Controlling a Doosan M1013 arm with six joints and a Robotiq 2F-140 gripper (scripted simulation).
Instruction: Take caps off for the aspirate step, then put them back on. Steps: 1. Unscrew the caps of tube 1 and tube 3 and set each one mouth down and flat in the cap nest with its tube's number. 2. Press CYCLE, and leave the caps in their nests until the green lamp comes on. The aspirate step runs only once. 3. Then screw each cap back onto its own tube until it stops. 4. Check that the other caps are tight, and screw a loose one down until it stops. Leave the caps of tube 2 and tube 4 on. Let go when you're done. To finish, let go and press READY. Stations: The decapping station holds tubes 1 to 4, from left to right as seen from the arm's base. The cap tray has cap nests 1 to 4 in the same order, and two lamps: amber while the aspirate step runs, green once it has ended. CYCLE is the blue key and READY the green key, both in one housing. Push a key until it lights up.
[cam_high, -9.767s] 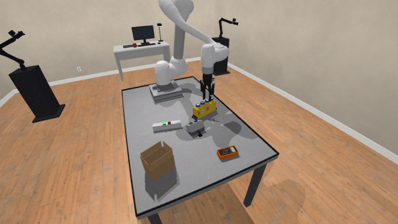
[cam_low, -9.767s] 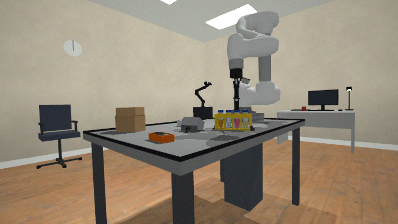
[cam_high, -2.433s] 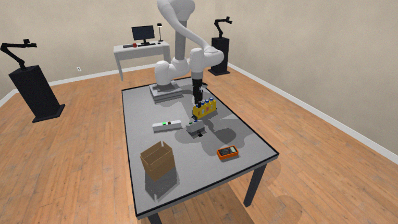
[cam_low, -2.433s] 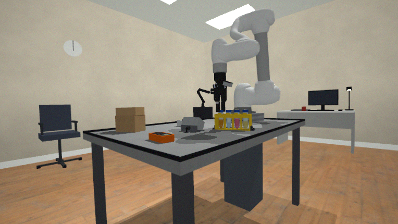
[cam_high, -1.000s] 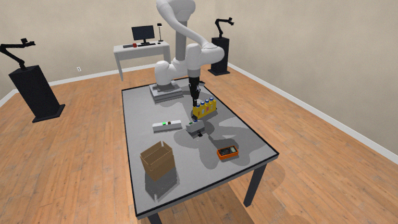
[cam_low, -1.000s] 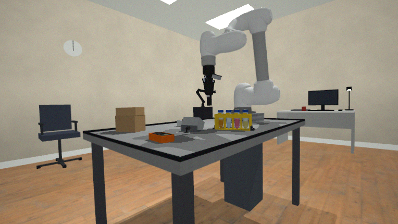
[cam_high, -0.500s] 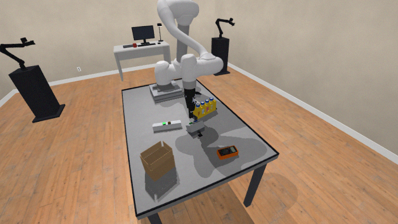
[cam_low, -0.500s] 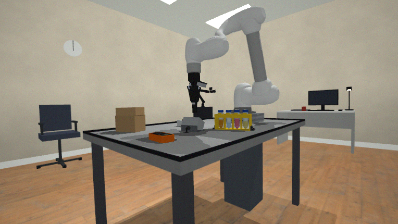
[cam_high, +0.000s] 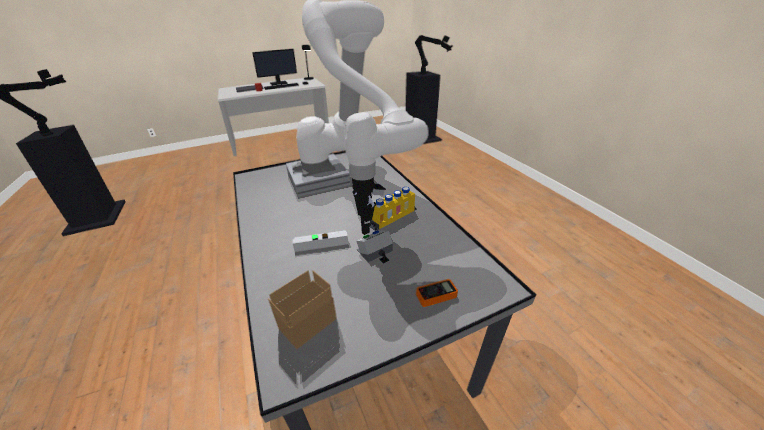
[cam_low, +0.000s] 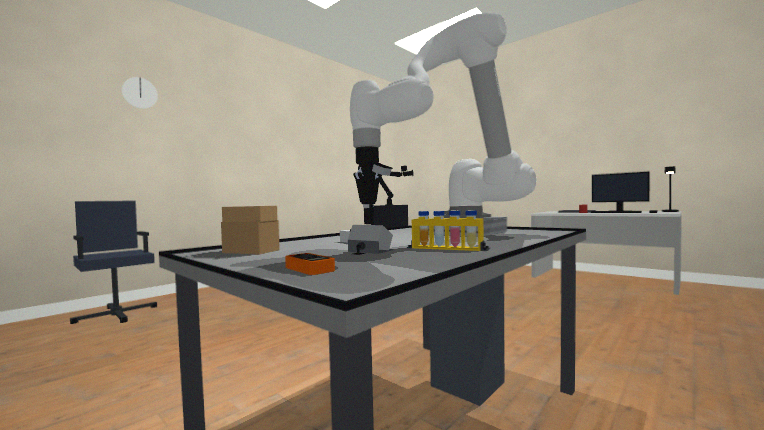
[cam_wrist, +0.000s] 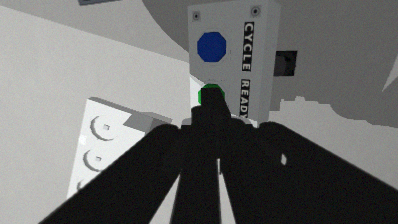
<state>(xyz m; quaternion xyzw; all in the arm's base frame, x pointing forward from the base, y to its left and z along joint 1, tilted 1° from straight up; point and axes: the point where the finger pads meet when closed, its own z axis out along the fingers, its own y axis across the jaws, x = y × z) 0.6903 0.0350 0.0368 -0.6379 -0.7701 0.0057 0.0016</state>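
Now: the green key 5 cm below my hand. The rest, counted from my hand: orange multimeter 32 cm ahead, 13 cm to the left, 10 cm below; grey key housing 6 cm below, 2 cm to the left, 1 cm ahead; blue key 5 cm below, 4 cm to the left, 1 cm behind.
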